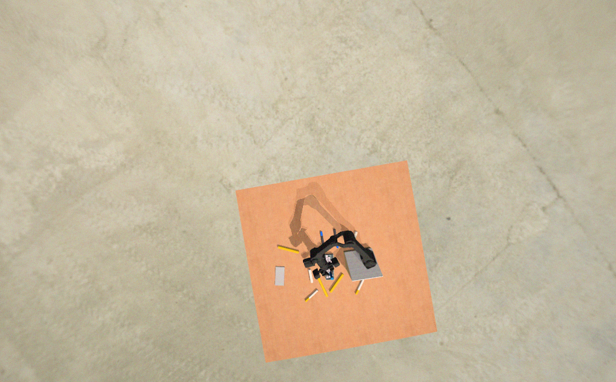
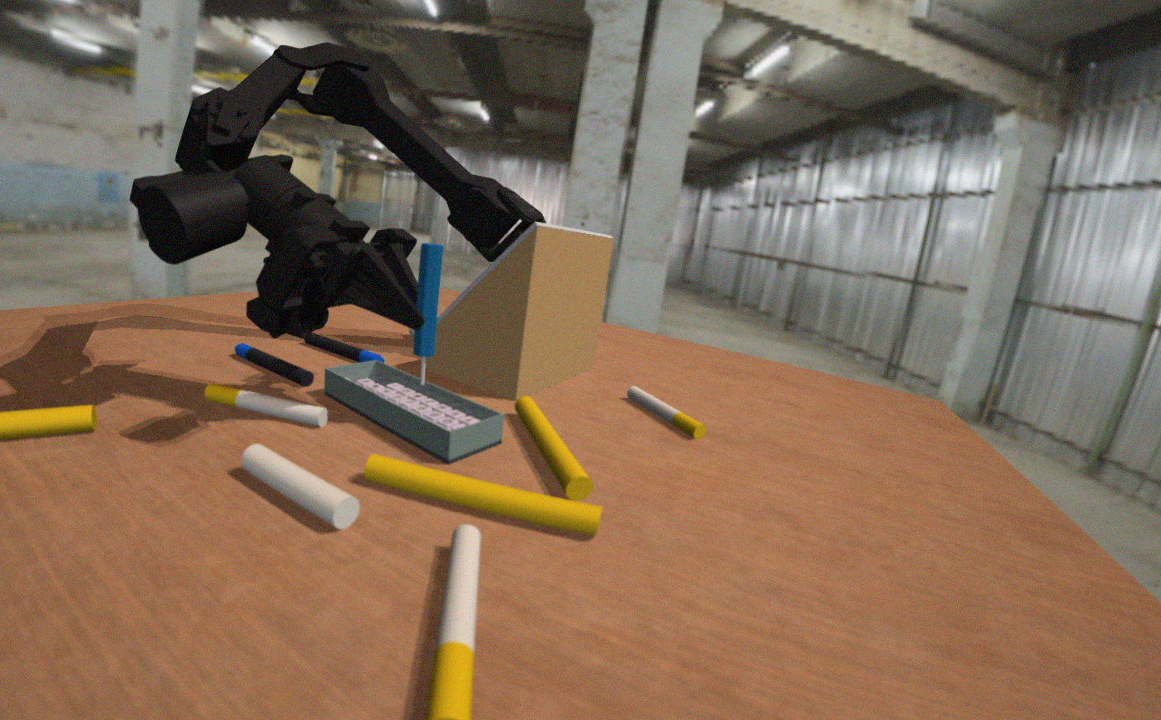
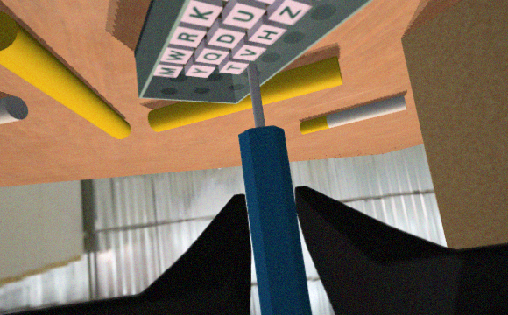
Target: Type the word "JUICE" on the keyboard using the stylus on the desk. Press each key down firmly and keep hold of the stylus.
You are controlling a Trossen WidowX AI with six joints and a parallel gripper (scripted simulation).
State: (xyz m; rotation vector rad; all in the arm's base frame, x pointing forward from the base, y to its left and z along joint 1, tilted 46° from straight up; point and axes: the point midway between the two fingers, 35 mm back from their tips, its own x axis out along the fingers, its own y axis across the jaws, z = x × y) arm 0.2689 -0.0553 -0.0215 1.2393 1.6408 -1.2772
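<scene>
My gripper tip is 2 cm past the yellow cylinder, 11 cm to the right of it and 8 cm above it. Also, from my gripper tip: blue stylus: 1 cm below.
</scene>
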